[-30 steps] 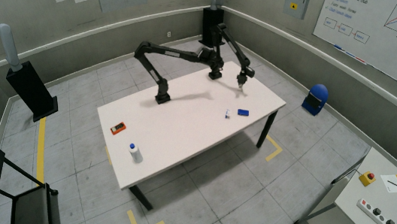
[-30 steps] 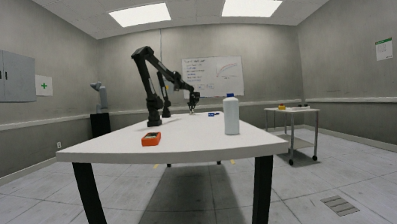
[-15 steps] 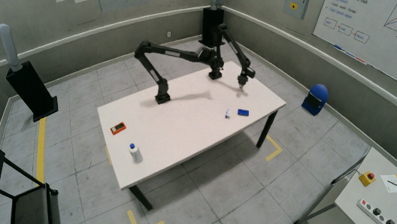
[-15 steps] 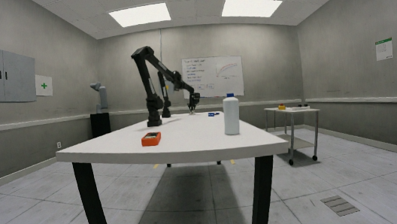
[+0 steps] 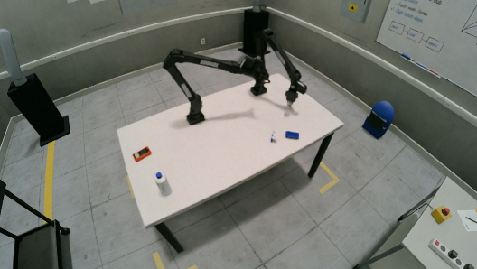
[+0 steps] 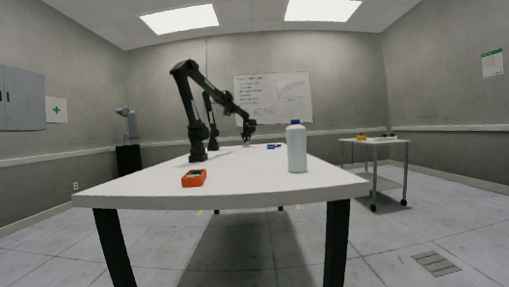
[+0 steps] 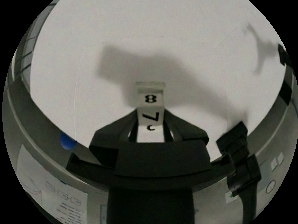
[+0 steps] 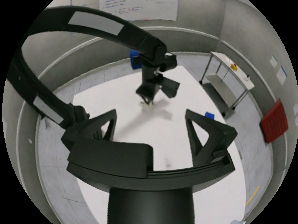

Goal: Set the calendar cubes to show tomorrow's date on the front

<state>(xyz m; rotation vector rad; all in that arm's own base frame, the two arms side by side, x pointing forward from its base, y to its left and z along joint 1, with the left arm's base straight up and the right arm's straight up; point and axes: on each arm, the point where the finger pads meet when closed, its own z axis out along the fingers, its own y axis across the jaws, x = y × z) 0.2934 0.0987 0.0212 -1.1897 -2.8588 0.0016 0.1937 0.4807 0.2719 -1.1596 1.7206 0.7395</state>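
The calendar tray lies 1 cm behind my left hand, 1 cm to the left of it and 4 cm below it. From my left hand the other things lie so: white cube: 2 cm behind, 2 cm to the left, 2 cm below; white bottle: 13 cm ahead, 110 cm to the right, 4 cm above; blue box: 23 cm ahead, 21 cm to the right, 3 cm below.
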